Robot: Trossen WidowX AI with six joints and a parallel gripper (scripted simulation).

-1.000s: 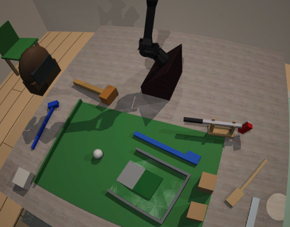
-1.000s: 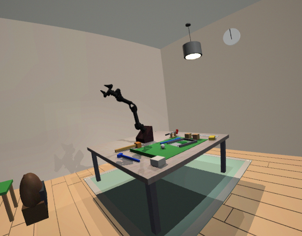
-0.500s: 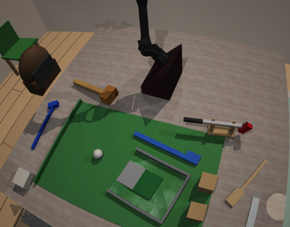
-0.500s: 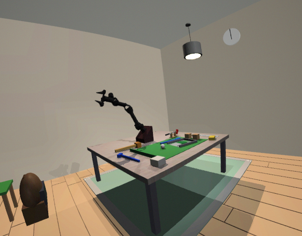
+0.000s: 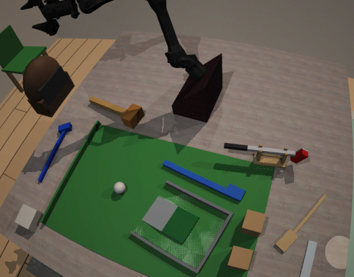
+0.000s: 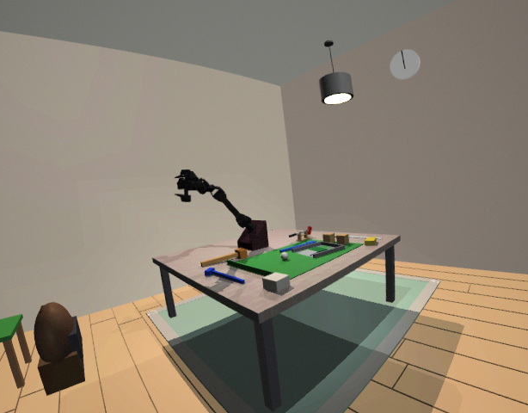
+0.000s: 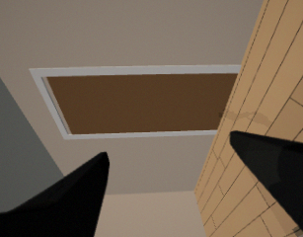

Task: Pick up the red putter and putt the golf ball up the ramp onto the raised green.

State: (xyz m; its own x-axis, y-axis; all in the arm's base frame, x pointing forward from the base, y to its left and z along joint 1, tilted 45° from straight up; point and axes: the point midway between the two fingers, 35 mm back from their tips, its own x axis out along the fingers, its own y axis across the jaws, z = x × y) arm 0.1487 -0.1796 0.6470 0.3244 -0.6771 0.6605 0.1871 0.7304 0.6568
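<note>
Right now the red putter is 9 cm ahead of my gripper tip, 91 cm to the left of it and 43 cm below it. Also, from my gripper tip: green mat (35 cm ahead, 58 cm to the left, 48 cm below); blue putter (28 cm ahead, 8 cm to the left, 47 cm below); white golf ball (34 cm ahead, 45 cm to the left, 46 cm below).
</note>
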